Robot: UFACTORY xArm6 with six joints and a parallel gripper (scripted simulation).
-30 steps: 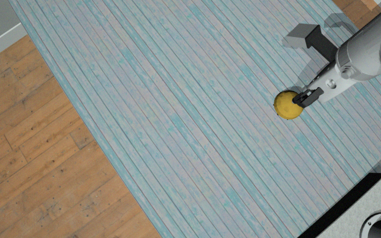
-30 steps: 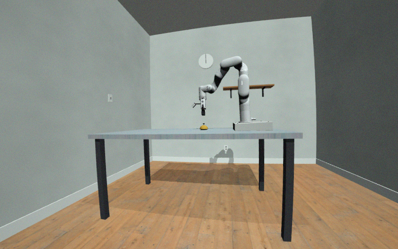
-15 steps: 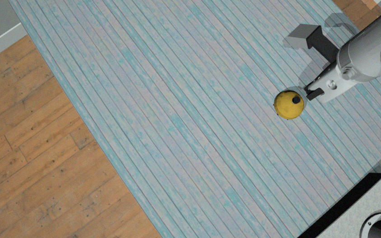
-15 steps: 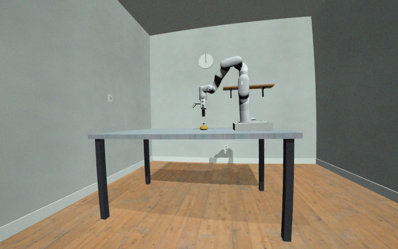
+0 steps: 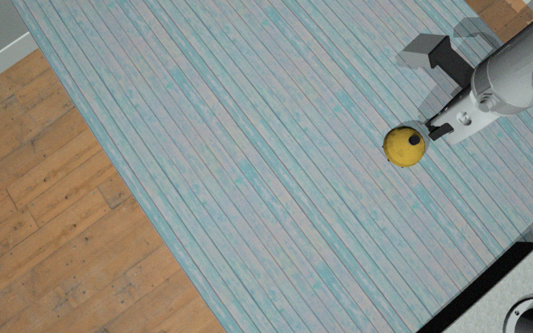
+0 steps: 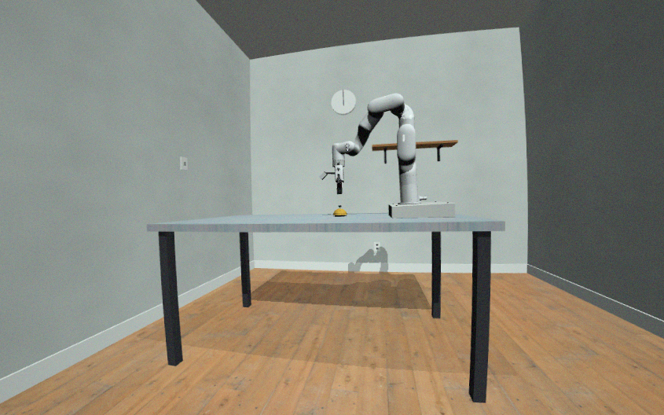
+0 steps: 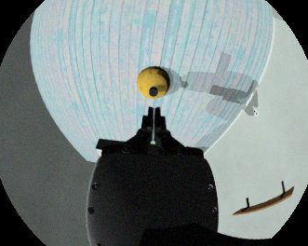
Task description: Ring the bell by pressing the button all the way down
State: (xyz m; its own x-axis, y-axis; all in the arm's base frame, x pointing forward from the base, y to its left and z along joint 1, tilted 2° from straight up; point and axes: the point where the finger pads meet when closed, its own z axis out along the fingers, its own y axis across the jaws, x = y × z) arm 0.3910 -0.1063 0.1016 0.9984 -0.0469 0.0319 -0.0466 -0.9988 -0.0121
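Now: the black button 10 cm below my hand. From my hand the other things lie so: yellow bell: 12 cm below.
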